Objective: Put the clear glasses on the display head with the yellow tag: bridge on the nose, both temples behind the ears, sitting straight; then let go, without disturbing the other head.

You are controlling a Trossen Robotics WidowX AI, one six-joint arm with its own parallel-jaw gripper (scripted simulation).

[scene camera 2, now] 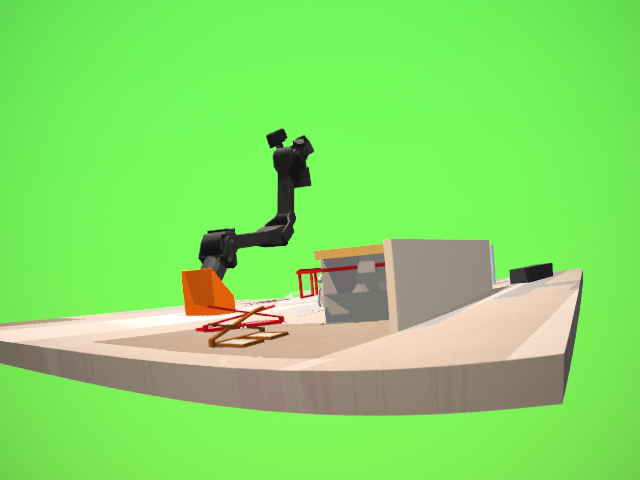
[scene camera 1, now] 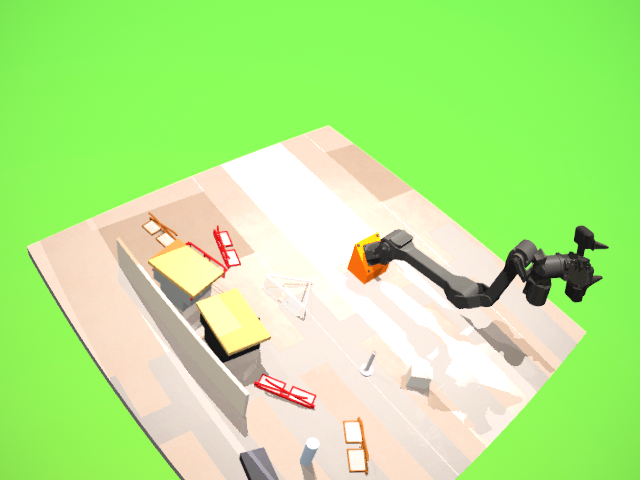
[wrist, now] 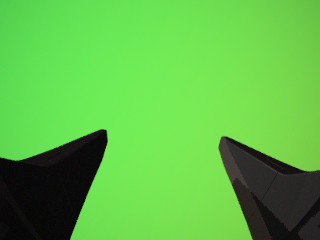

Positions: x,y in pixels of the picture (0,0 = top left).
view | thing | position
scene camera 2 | pale wall panel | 425,277
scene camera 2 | grey display head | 360,295
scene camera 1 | gripper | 605,262
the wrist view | gripper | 165,139
